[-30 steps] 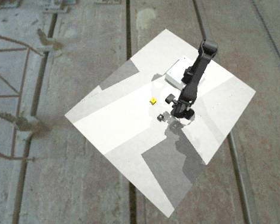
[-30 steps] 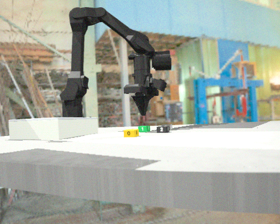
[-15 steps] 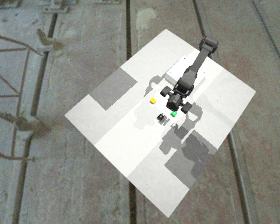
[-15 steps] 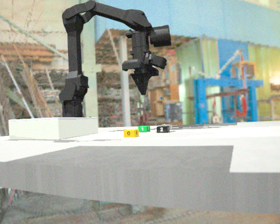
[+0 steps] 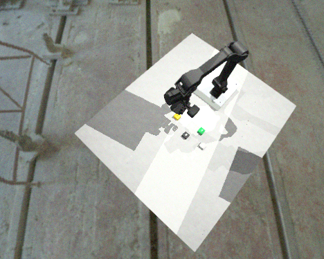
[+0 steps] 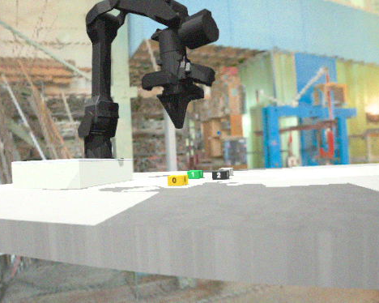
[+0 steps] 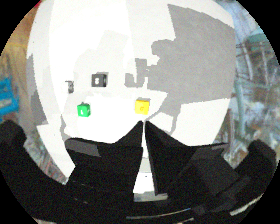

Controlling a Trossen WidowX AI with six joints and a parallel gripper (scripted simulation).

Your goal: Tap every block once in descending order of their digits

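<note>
Now: the yellow block 11 cm below my gripper tip, 1 cm to the right of it and 1 cm behind it. Round my gripper tip: black block 11 cm to the left, 11 cm below, 5 cm ahead; then green block 16 cm to the left, 11 cm below, 3 cm behind.
</note>
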